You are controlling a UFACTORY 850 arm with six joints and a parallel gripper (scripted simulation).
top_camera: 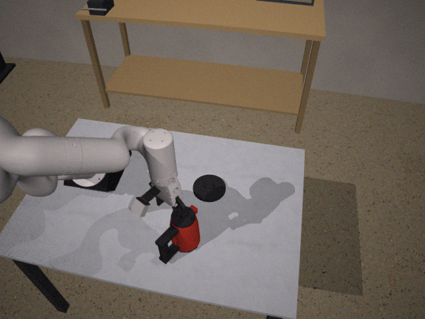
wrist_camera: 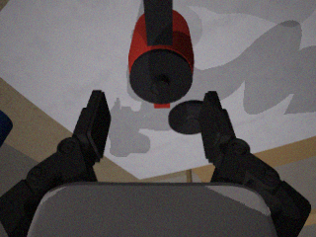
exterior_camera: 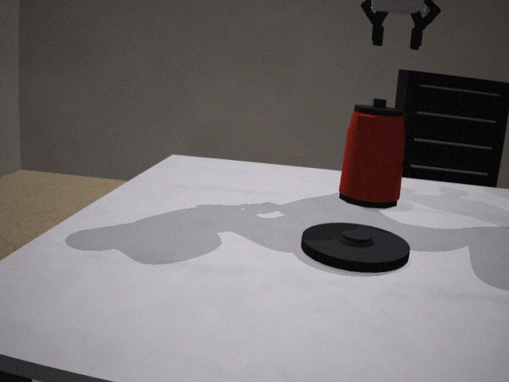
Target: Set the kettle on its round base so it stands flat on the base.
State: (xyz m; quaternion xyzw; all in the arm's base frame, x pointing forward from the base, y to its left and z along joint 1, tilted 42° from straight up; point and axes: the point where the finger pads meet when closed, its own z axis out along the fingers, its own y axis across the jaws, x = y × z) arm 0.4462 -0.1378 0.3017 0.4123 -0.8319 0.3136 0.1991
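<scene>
Now: the red kettle 210 mm below my hand, 20 mm to the left of it and 10 mm ahead of it. Round my hand: round black base (330 mm to the left, 290 mm below, 100 mm ahead).
</scene>
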